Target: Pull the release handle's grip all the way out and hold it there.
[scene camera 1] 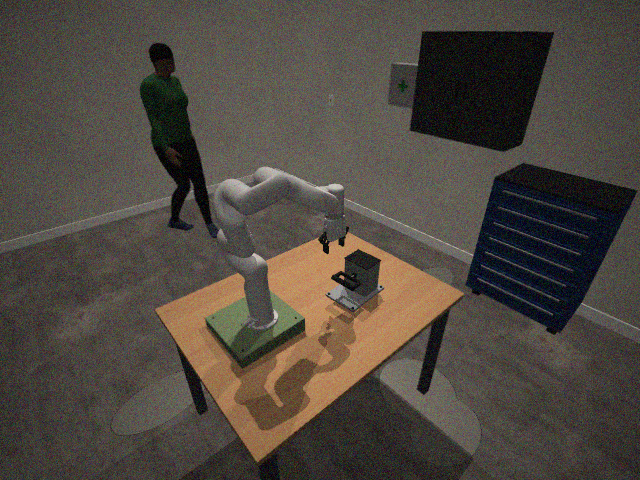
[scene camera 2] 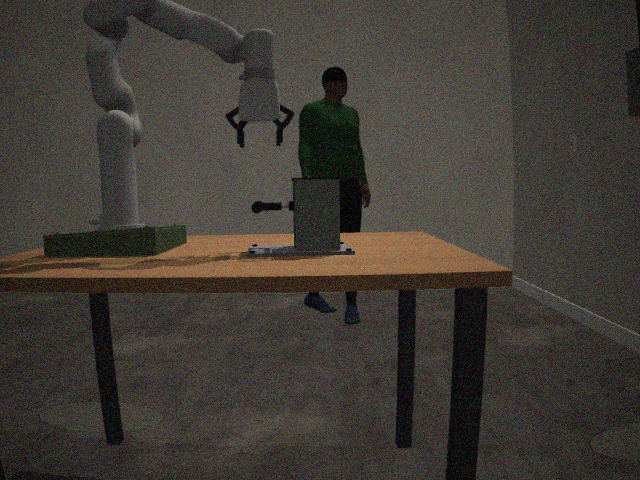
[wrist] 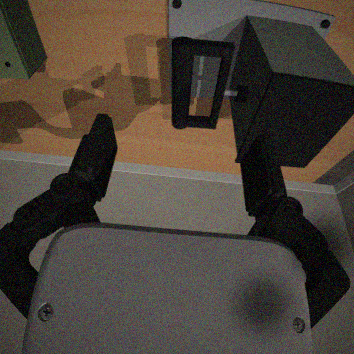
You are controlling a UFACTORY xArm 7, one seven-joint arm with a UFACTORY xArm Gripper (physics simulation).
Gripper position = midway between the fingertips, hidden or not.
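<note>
My gripper (scene camera 2: 260, 146): visible, wrist view (wrist: 182, 138) too.
</note>
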